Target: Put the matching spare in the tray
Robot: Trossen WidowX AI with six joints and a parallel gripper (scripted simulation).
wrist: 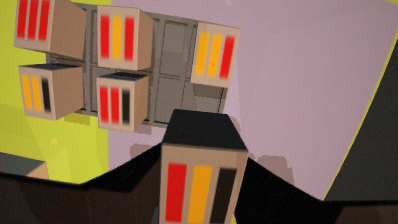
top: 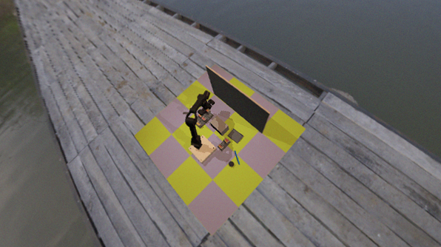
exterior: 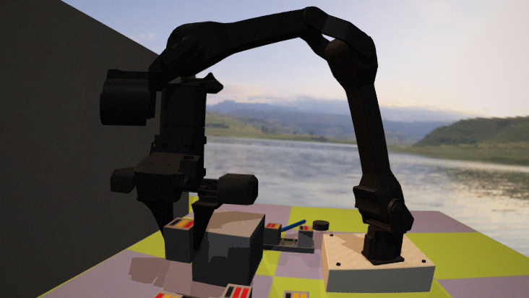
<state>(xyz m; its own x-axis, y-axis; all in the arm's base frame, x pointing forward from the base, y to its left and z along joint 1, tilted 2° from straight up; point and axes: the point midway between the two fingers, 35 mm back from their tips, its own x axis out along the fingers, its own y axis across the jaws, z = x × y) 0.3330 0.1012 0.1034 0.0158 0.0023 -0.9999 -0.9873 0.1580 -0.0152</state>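
Right now my gripper tip is 35 cm to the left of the dark tray, 10 cm above it and 5 cm past it. The rest, counted from my gripper tip: mounted unit (16 cm to the right, 6 cm behind, 5 cm below); then tan spare (2 cm above); then dark wall (23 cm to the right, 18 cm ahead, 12 cm above).
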